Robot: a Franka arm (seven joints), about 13 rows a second.
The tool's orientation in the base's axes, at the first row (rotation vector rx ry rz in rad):
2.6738 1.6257 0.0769
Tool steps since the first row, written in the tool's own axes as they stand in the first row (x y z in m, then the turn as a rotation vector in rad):
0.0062 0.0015 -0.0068 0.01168 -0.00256 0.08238
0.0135 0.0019 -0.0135 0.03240 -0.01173 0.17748
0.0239 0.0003 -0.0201 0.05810 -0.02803 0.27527
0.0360 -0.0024 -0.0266 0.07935 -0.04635 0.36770
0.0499 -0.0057 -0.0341 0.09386 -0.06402 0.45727
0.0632 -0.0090 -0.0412 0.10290 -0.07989 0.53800
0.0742 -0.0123 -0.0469 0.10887 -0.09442 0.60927
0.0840 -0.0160 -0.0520 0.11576 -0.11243 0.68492
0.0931 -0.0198 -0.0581 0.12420 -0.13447 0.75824
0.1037 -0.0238 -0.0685 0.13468 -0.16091 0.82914
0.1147 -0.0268 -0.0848 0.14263 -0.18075 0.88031
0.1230 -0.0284 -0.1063 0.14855 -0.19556 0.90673
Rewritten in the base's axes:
0.0039 0.0047 0.0071 0.00704 0.01284 -0.08194
0.0072 0.0109 0.0140 0.01298 0.03696 -0.17650
0.0103 0.0208 0.0209 0.01501 0.06881 -0.27381
0.0131 0.0326 0.0278 0.01295 0.09757 -0.36601
0.0162 0.0464 0.0357 0.00823 0.11999 -0.45556
0.0191 0.0596 0.0431 0.00217 0.13660 -0.53642
0.0209 0.0708 0.0491 -0.00456 0.14971 -0.60790
0.0219 0.0811 0.0544 -0.01374 0.16531 -0.68384
0.0224 0.0908 0.0607 -0.02590 0.18411 -0.75754
0.0232 0.1019 0.0713 -0.04115 0.20670 -0.82891
0.0249 0.1128 0.0879 -0.05264 0.22370 -0.88042
0.0262 0.1206 0.1096 -0.06179 0.23619 -0.90712

